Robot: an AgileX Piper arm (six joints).
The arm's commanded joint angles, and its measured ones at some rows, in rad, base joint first. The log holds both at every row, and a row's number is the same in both.
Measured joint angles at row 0:
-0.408 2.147 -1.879 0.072 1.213 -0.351
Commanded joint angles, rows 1 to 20:
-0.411 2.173 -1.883 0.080 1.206 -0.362
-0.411 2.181 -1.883 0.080 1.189 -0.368
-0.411 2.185 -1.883 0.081 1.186 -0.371
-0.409 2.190 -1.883 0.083 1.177 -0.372
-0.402 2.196 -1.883 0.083 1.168 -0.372
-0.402 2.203 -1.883 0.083 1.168 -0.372
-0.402 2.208 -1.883 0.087 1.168 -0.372
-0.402 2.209 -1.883 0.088 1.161 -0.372
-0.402 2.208 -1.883 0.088 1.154 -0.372
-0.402 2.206 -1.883 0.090 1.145 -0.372
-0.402 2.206 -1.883 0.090 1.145 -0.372
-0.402 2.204 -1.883 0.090 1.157 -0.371
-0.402 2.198 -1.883 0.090 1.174 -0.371
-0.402 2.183 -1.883 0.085 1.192 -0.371
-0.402 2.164 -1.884 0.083 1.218 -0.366
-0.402 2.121 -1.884 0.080 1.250 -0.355
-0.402 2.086 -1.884 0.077 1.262 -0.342
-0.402 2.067 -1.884 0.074 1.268 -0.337
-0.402 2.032 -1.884 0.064 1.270 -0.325
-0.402 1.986 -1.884 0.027 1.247 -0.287
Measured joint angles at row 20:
-0.403 2.030 -1.881 0.061 1.211 -0.321
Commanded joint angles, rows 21 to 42:
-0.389 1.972 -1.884 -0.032 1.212 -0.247
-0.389 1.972 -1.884 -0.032 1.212 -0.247
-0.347 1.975 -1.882 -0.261 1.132 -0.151
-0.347 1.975 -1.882 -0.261 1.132 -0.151
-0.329 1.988 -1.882 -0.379 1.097 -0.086
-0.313 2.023 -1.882 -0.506 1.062 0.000
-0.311 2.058 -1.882 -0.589 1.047 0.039
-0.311 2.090 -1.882 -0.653 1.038 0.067
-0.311 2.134 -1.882 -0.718 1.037 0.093
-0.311 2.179 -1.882 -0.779 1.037 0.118
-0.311 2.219 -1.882 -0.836 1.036 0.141
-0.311 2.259 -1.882 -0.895 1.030 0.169
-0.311 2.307 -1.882 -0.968 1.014 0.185
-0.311 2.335 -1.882 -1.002 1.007 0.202
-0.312 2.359 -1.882 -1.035 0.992 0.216
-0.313 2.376 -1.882 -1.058 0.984 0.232
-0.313 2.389 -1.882 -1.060 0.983 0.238
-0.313 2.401 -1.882 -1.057 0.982 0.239
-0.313 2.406 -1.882 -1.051 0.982 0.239
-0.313 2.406 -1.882 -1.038 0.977 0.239
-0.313 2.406 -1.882 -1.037 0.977 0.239
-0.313 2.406 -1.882 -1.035 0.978 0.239
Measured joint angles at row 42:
-0.312 2.407 -1.883 -1.025 0.987 0.232
